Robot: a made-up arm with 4 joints.
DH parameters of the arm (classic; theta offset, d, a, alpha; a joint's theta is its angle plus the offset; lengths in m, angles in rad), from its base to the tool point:
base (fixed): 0 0.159 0 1.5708
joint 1: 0 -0.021 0.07 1.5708
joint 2: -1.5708 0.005 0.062 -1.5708
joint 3: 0 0.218 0.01 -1.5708
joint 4: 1.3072 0 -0.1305 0
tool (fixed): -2.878 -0.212 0 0
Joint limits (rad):
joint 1: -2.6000..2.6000
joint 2: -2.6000..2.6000
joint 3: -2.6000..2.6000
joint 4: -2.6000..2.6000
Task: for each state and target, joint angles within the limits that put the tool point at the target. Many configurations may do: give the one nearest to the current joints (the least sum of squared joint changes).
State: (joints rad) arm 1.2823 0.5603 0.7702 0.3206
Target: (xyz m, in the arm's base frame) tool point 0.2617 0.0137 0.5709
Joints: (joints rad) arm 1.4243 0.4341 0.5461 -0.0021
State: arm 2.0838 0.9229 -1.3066 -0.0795
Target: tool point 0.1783 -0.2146 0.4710
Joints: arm 1.3948 0.3737 -0.7934 -0.1798
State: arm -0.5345 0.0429 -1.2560 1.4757
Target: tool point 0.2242 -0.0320 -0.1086
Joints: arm -0.2615 -0.2230 -1.2706 1.9828
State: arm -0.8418 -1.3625 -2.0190 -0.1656
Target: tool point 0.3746 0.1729 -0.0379
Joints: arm -0.8914 -0.6189 -2.4969 0.1454
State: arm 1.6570 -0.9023 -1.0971 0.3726
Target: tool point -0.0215 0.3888 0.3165
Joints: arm 1.8786 -1.7448 -1.4280 0.1250
